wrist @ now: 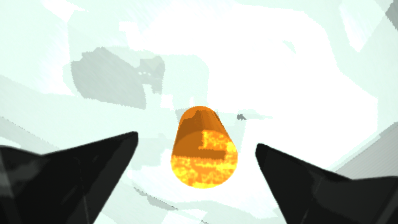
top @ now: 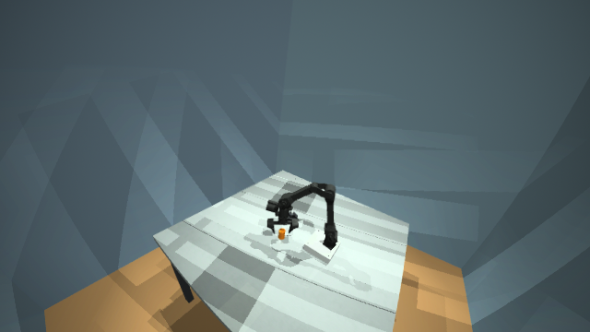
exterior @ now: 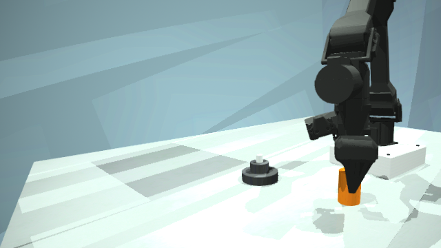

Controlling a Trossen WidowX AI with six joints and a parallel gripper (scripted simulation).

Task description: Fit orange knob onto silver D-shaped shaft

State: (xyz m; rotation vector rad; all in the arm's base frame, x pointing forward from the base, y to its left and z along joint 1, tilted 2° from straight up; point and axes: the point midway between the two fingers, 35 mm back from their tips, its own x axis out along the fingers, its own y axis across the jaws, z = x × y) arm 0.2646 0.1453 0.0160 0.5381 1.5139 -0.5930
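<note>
The orange knob is 10 mm above my gripper tip. Also, from my gripper tip: dark round pedestal: 80 mm ahead, 190 mm to the right, 10 mm below.
</note>
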